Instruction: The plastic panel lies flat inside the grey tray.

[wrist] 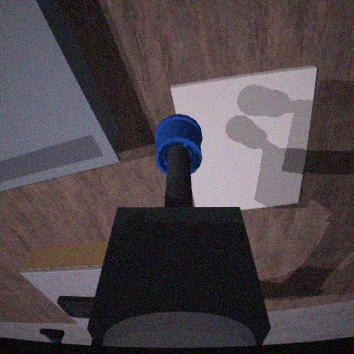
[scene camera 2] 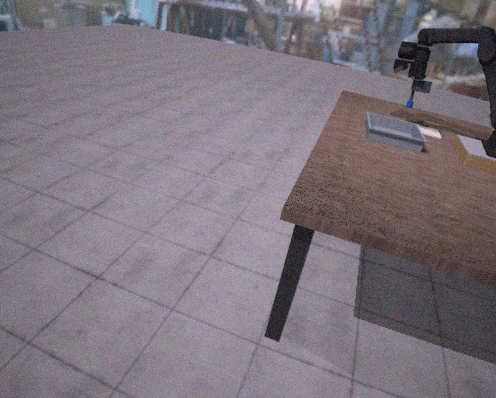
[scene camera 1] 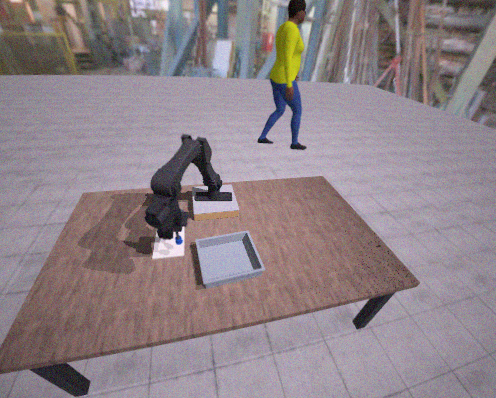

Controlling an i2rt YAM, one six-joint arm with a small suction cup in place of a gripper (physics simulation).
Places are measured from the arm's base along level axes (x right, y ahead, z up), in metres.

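Pixels of known places: hand, its tool point: (wrist: 178, 135) (scene camera 2: 409, 107) (scene camera 1: 179, 241); arm's base, origin of its link: (scene camera 2: 492, 150) (scene camera 1: 213, 197).
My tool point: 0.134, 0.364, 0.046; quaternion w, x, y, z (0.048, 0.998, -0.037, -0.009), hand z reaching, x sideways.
Observation:
Ahead of a thing's pixels: the offset from my tool point to its top centre, as dx, dy, dz. Level surfaces: height alone.
The white plastic panel @(+0.066, -0.087, -0.092) (scene camera 1: 167, 250) (scene camera 2: 431, 132) (wrist: 225, 175) lies flat on the wooden table, beside the grey tray and outside it. The grey tray @(-0.201, +0.031, -0.048) (scene camera 1: 227, 260) (scene camera 2: 395, 134) (wrist: 45, 85) stands upright, with no panel in it. My gripper, a blue suction cup (scene camera 1: 179, 240) (scene camera 2: 409, 104) (wrist: 178, 142), is open and holds nothing. It hangs above the table; in the wrist view it overlaps the panel's edge on the side toward the tray. In scene camera 2 a gap shows between the cup and the table. Shadows fall on the panel.
The arm's base stands on a white-topped block with yellowish sides (scene camera 1: 216, 215) (scene camera 2: 475, 158) (wrist: 65, 255), behind the tray in scene camera 1. A person in a yellow top (scene camera 1: 287, 55) is on the floor beyond the wooden table @(dz -0.098) (scene camera 1: 320, 235) (scene camera 2: 380, 190).

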